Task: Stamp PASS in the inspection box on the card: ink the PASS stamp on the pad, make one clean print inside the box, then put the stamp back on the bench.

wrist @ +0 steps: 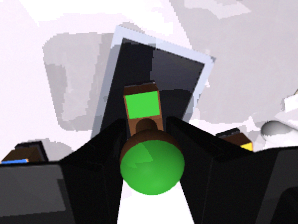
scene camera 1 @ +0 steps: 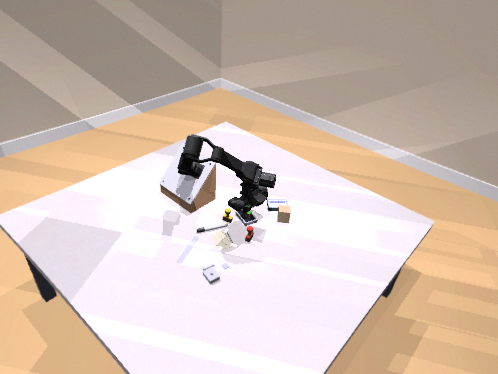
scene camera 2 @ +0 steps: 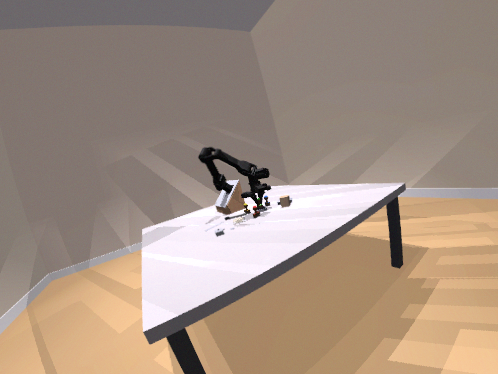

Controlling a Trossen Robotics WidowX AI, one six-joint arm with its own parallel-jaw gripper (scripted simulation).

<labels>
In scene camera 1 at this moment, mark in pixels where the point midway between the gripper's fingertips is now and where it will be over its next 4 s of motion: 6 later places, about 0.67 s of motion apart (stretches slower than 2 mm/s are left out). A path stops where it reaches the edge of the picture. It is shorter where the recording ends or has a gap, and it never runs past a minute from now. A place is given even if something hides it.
My gripper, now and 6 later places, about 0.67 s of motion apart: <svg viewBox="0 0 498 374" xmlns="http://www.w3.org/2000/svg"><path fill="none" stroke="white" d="M247 211L246 210L246 206L246 204L230 220L225 224L225 227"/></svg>
</labels>
